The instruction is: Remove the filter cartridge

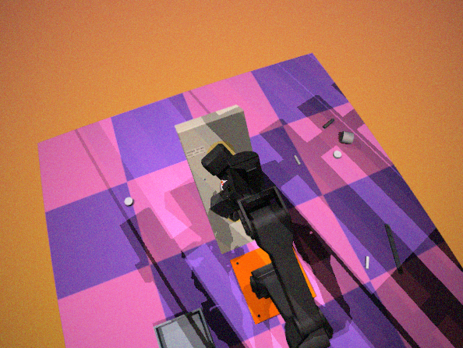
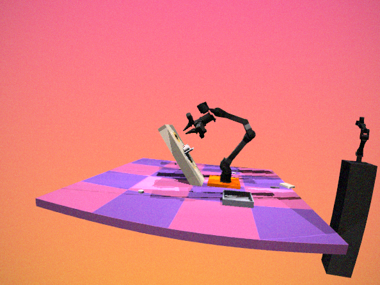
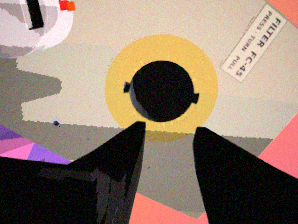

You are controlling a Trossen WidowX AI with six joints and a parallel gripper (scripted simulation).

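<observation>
Now: the round pale filter cartridge 10 cm below my gripper tip and 3 cm behind it. Round my gripper tip: grey tray 41 cm behind, 31 cm below, 21 cm to the left.
</observation>
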